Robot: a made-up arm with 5 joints.
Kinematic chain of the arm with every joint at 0, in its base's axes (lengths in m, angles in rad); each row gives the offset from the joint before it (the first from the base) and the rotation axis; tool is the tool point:
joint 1: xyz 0 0 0.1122 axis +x
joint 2: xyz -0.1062 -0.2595 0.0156 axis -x
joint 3: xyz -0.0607 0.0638 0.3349 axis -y
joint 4: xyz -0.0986 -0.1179 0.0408 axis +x
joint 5: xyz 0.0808 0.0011 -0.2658 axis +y
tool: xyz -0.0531 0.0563 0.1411
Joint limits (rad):
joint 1: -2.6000..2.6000
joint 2: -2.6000..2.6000
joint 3: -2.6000..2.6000
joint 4: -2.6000..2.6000
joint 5: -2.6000..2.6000
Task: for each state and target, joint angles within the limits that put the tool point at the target. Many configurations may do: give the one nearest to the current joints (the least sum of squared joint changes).
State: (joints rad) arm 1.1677 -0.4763 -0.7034 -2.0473 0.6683
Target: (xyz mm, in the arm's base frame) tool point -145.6 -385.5 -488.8
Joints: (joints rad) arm 1.2623 -0.8065 -0.6468 -2.3908 0.2196
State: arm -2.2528 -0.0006 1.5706 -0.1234 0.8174
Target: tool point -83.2 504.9 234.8
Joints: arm -2.0498 -0.1971 1.6988 -0.0787 0.7446
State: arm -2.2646 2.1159 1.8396 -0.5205 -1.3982
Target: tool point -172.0 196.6 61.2
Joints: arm -2.1173 1.9771 0.8424 -1.0190 -1.1591
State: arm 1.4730 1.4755 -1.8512 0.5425 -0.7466
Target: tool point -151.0 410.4 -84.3
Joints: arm 1.1418 2.3503 -2.0262 0.8712 -0.9626
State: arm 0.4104 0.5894 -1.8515 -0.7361 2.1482
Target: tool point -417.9 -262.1 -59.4
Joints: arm 1.2623 0.5588 -1.3937 -0.2700 2.2577
